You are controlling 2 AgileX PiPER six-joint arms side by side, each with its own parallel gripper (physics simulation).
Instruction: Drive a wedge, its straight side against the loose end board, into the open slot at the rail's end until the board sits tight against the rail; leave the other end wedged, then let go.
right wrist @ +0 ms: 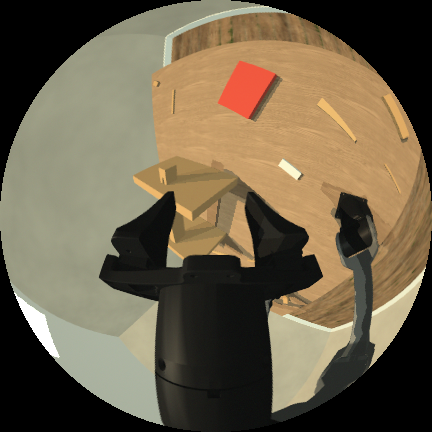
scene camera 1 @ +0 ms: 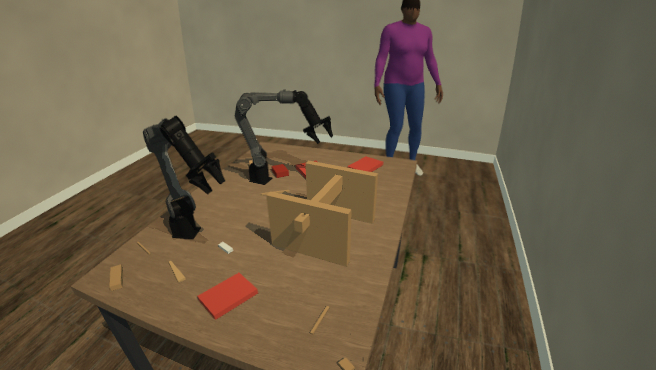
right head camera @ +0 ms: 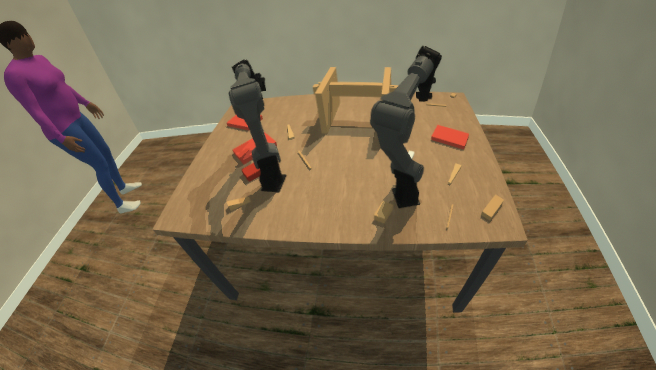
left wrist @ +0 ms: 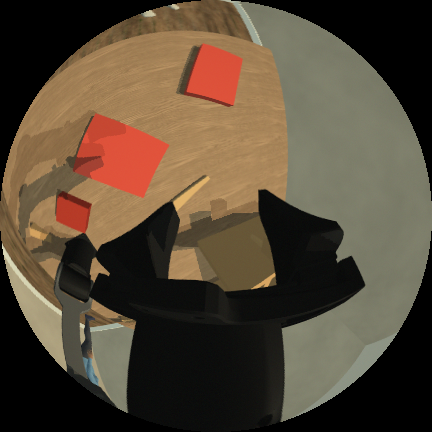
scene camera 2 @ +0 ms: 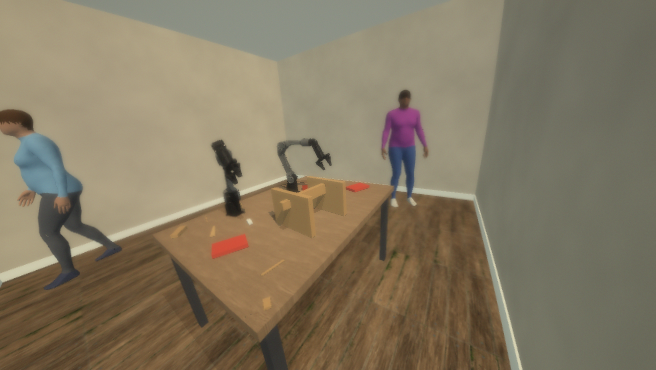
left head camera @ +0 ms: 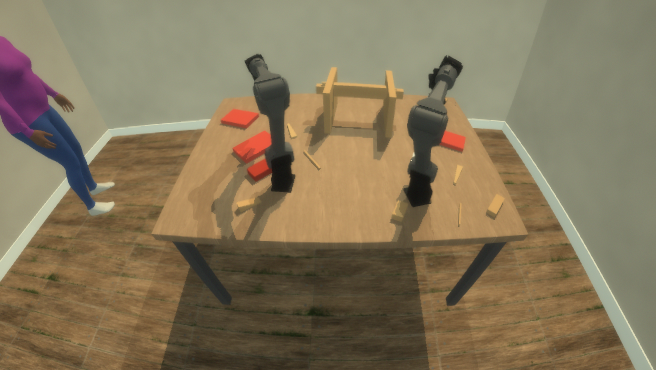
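Two upright end boards (left head camera: 328, 105) (scene camera 1: 310, 230) (scene camera 1: 362, 192) are joined by a rail (left head camera: 360, 90) (scene camera 1: 326, 191). The rail's end with a small dark slot (scene camera 1: 301, 222) (right wrist: 168, 174) sticks out through the board at the right of the head views. Whether that board sits tight is too small to tell. The other rail end (left head camera: 320, 88) is small; its wedge cannot be made out. One tapered wedge (left head camera: 457, 174) (right wrist: 337, 120) lies at the right, another (left head camera: 291, 131) (left wrist: 192, 192) at the left. My left gripper (scene camera 1: 325, 139) (left wrist: 215, 205) and right gripper (scene camera 1: 216, 188) (right wrist: 211, 193) are open and empty, raised above the table.
Red slabs (left head camera: 240, 118) (left head camera: 254, 146) (right head camera: 450, 136) lie on both sides of the table. A thin stick (left head camera: 312, 159) lies between the arms; a white piece (scene camera 1: 225, 247), a thin strip (scene camera 1: 319, 320) and a wood block (scene camera 1: 115, 277) lie at the right arm's side.
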